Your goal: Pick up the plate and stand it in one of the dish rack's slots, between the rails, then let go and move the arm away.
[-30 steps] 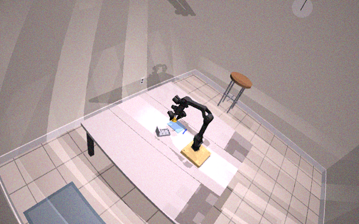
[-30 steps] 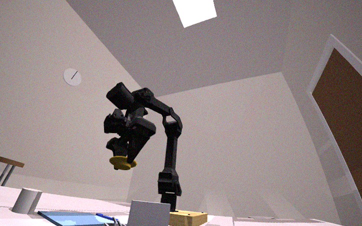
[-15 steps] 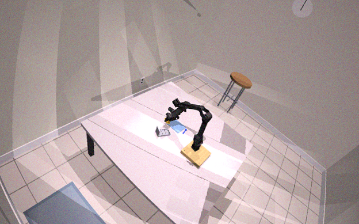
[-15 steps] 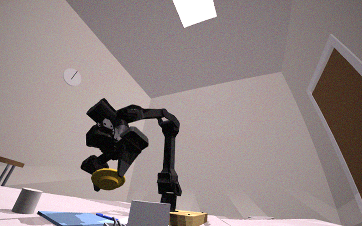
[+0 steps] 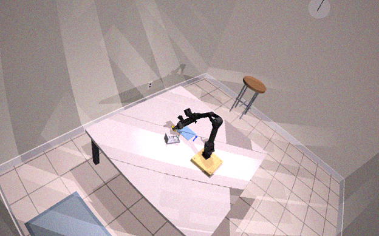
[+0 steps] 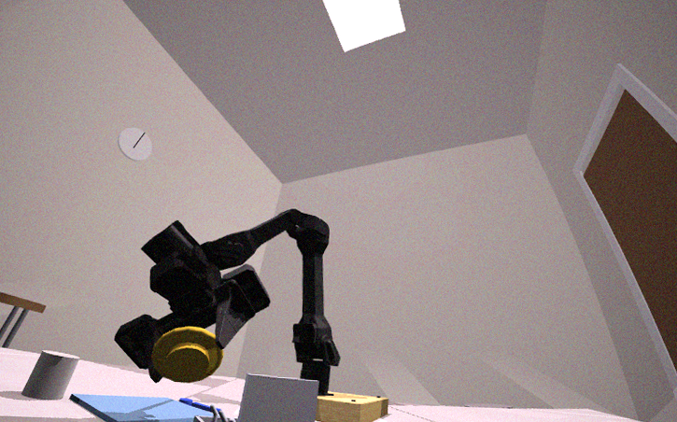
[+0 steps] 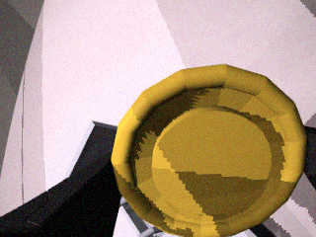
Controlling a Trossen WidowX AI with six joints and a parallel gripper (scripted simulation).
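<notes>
My gripper tip is now 60 mm past the grey dish rack, 30 mm to the right of it and 50 mm above it. Round my gripper tip: yellow plate (10 mm to the right); then blue mat (50 mm behind, 160 mm to the right, 70 mm below); then cup (70 mm ahead, 210 mm to the right, 50 mm below).
</notes>
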